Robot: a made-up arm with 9 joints. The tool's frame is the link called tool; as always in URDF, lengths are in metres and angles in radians.
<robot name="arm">
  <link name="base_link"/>
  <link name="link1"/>
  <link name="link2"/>
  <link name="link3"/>
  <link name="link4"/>
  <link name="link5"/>
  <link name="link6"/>
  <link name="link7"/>
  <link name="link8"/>
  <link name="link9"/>
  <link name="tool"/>
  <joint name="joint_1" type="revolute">
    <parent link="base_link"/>
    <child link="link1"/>
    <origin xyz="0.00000 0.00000 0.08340" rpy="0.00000 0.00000 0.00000"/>
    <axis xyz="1 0 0"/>
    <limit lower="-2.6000" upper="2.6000"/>
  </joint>
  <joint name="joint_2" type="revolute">
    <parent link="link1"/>
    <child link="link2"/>
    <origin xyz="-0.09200 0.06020 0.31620" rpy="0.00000 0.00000 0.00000"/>
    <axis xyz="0 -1 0"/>
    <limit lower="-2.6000" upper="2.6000"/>
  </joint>
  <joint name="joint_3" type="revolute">
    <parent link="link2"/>
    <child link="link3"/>
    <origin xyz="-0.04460 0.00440 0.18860" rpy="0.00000 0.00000 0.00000"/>
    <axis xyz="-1 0 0"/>
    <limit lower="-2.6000" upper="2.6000"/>
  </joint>
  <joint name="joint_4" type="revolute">
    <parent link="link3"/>
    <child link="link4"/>
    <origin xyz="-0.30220 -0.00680 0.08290" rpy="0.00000 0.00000 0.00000"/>
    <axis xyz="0 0 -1"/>
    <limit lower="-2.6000" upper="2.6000"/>
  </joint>
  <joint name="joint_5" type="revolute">
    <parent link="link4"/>
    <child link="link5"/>
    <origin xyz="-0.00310 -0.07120 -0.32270" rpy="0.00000 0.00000 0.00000"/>
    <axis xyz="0 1 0"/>
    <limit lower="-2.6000" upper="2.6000"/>
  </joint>
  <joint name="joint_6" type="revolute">
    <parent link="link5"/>
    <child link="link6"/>
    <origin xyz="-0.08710 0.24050 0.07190" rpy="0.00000 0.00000 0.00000"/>
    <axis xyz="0 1 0"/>
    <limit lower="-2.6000" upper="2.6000"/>
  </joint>
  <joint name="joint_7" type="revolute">
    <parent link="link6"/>
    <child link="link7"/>
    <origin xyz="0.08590 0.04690 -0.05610" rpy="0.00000 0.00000 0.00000"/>
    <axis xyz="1 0 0"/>
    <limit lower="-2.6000" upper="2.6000"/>
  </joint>
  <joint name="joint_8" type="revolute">
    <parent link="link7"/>
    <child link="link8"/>
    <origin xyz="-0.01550 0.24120 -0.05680" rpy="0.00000 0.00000 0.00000"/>
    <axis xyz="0 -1 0"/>
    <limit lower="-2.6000" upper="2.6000"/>
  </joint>
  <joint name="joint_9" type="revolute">
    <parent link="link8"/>
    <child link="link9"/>
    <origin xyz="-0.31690 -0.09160 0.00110" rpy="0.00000 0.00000 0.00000"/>
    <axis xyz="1 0 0"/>
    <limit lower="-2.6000" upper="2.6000"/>
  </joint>
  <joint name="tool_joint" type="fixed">
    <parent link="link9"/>
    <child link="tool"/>
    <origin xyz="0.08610 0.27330 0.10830" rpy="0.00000 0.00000 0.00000"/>
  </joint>
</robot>
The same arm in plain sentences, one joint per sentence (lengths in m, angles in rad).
The arm has nine revolute joints in a row. What follows holds with every joint at zero, and every direction is one of the base frame's.
The first joint lies 0.0834 m along +z from the base frame's origin and rotates about +x, from -2.6 to 2.6 rad.
The second joint lies 0.092 m along -x and 0.0602 m along +y and 0.3162 m along +z from the first joint and rotates about -y, from -2.6 to 2.6 rad.
The third joint lies 0.0446 m along -x and 0.0044 m along +y and 0.1886 m along +z from the second joint and rotates about -x, from -2.6 to 2.6 rad.
The fourth joint lies 0.3022 m along -x and 0.0068 m along -y and 0.0829 m along +z from the third joint and rotates about -z, from -2.6 to 2.6 rad.
The fifth joint lies 0.0031 m along -x and 0.0712 m along -y and 0.3227 m along -z from the fourth joint and rotates about +y, from -2.6 to 2.6 rad.
The sixth joint lies 0.0871 m along -x and 0.2405 m along +y and 0.0719 m along +z from the fifth joint and rotates about +y, from -2.6 to 2.6 rad.
The seventh joint lies 0.0859 m along +x and 0.0469 m along +y and 0.0561 m along -z from the sixth joint and rotates about +x, from -2.6 to 2.6 rad.
The eighth joint lies 0.0155 m along -x and 0.2412 m along +y and 0.0568 m along -z from the seventh joint and rotates about -y, from -2.6 to 2.6 rad.
The ninth joint lies 0.3169 m along -x and 0.0916 m along -y and 0.0011 m along +z from the eighth joint and rotates about +x, from -2.6 to 2.6 rad.
The tool frame, which is the frame that the pose is given for, lies 0.0861 m along +x and 0.2733 m along +y and 0.1083 m along +z from the ninth joint; its axes are parallel to the base frame's.

